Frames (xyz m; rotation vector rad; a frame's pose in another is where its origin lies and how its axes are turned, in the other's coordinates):
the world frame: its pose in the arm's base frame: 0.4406 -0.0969 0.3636 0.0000 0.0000 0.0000
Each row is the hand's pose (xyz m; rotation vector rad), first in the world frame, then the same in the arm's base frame.
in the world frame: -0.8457 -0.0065 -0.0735 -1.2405 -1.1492 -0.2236
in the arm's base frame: -0.4051 -0.1034 0.2901 -1.2405 -1.1492 -0.2236
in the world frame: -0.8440 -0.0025 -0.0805 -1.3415 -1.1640 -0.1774
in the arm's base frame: -0.4034 -0.0994 0.2831 -1.3415 -1.1640 -0.1774
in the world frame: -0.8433 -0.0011 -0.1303 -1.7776 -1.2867 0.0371
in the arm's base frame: -0.4027 -0.0980 0.2333 -1.7776 -1.2867 0.0371
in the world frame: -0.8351 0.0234 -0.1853 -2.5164 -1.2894 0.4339
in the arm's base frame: -0.3945 -0.0735 0.1783 -2.5164 -1.2894 0.4339
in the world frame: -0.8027 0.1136 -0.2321 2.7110 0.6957 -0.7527
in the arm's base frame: -0.3621 0.0167 0.1315 2.7110 0.6957 -0.7527
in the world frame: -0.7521 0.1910 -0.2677 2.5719 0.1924 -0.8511
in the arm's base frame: -0.3115 0.0941 0.0959 2.5719 0.1924 -0.8511
